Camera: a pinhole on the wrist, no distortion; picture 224 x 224 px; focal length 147.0 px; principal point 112.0 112.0 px. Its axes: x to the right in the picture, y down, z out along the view. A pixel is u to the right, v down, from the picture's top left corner.
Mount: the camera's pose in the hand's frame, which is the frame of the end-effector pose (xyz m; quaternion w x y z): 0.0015 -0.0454 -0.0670 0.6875 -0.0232 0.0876 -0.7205
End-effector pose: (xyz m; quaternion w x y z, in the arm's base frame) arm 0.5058 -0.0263 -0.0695 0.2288 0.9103 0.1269 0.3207
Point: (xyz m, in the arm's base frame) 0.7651 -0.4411 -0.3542
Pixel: 19.2 52.2
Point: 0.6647 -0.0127 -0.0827
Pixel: 63.0 181.3
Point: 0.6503 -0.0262 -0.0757
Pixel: 48.9 176.7
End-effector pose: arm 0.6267 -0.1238 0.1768 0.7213 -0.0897 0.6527 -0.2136
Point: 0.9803 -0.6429 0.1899
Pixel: 191.4 154.6
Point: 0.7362 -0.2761 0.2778
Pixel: 176.0 77.4
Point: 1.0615 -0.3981 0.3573
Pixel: 149.0 84.9
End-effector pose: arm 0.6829 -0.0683 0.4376 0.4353 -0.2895 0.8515 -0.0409
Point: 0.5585 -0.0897 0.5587
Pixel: behind the camera
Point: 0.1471 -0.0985 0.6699
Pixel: behind the camera
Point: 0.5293 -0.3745 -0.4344
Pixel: outside the picture
